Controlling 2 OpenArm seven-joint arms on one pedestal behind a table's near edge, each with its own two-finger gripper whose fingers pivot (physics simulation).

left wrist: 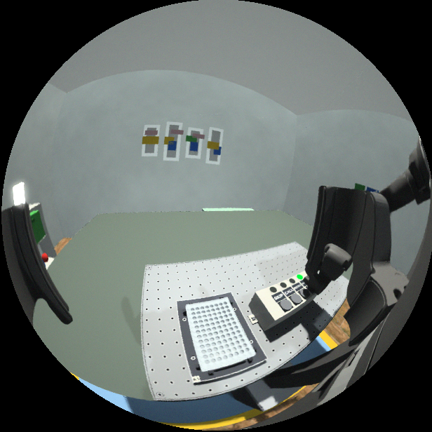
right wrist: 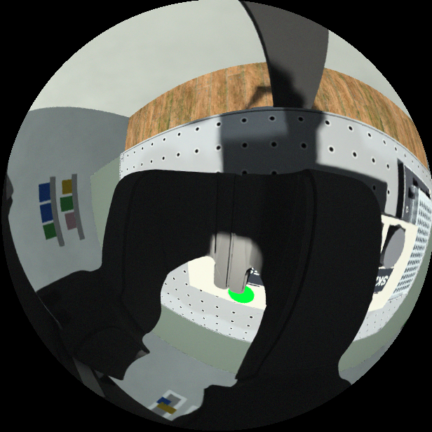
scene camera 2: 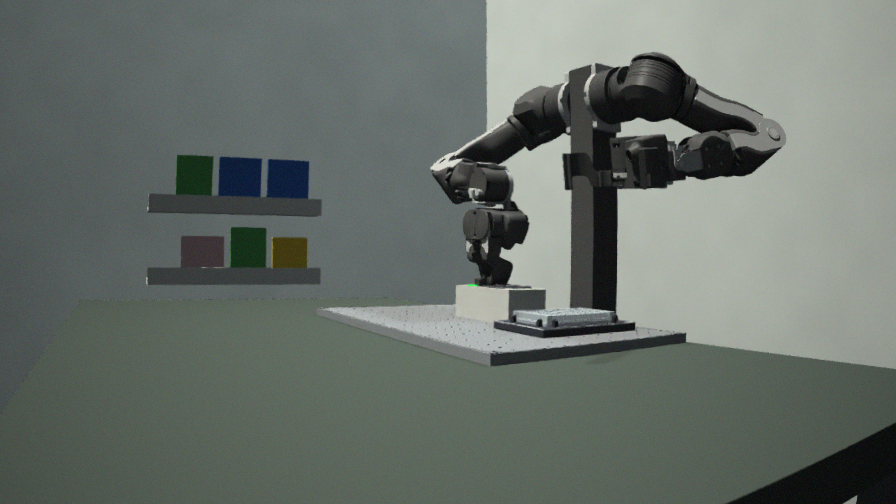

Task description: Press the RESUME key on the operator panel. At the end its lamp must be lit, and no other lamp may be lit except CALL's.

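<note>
The operator panel (scene camera 2: 479,303) (left wrist: 266,303) (right wrist: 200,272) is a cream box with a row of grey keys and a lamp above each. The SKIP and CALL labels are readable in the left wrist view; the other labels are too small or hidden. The lamp farthest right there (left wrist: 300,276) is lit green, and the green lamp also shows in scene camera 2 (scene camera 2: 473,285) and the right wrist view (right wrist: 241,294). The other visible lamps are dark. My right gripper (scene camera 2: 481,282) (left wrist: 310,289) (right wrist: 231,289) is shut, its tips down at the panel, hiding the key beneath. My left gripper (left wrist: 189,301) is open, away from the panel.
A white well plate (scene camera 2: 563,316) (left wrist: 220,332) sits in a dark holder (scene camera 2: 545,332) (left wrist: 183,320) beside the panel. Both stand on a perforated board (scene camera 2: 401,322) (left wrist: 160,300) on the green table (scene camera 2: 313,407). The pedestal post (scene camera 2: 582,250) stands behind. Wall shelves (scene camera 2: 233,205) hold coloured blocks.
</note>
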